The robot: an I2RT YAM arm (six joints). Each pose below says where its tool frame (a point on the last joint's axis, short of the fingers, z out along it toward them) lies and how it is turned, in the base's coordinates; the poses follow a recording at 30 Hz.
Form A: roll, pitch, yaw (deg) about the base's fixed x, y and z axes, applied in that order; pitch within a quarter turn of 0, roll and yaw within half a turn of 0; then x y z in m.
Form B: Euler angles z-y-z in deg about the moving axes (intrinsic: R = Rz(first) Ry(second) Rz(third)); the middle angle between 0 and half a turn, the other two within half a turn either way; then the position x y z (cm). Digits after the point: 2 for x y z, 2 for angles.
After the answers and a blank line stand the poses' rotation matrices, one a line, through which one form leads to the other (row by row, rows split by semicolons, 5 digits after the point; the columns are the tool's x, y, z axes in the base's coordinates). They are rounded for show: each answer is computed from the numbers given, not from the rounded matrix.
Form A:
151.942 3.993 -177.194 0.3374 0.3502 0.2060
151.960 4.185 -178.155 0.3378 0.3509 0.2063
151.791 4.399 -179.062 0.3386 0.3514 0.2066
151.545 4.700 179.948 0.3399 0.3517 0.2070
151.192 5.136 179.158 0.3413 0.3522 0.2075
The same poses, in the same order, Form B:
85.36 151.68 81.56 33.74 35.02 20.60
84.04 151.67 81.15 33.78 35.09 20.63
82.80 151.48 80.76 33.86 35.14 20.66
81.35 151.19 80.21 33.99 35.17 20.70
79.91 150.78 79.43 34.13 35.22 20.75

-0.99638 -0.07592 0.03835; -0.04884 0.87981 0.47281; -0.06963 0.46922 -0.88033
-0.99682 -0.06270 0.04924; -0.03211 0.88106 0.47192; -0.07298 0.46883 -0.88027
-0.99692 -0.05068 0.05984; -0.01632 0.88052 0.47373; -0.07670 0.47130 -0.87863
-0.99664 -0.03824 0.07247; 0.00090 0.87923 0.47640; -0.08194 0.47487 -0.87624
-0.99588 -0.03026 0.08551; 0.01464 0.87678 0.48067; -0.08952 0.47994 -0.87272

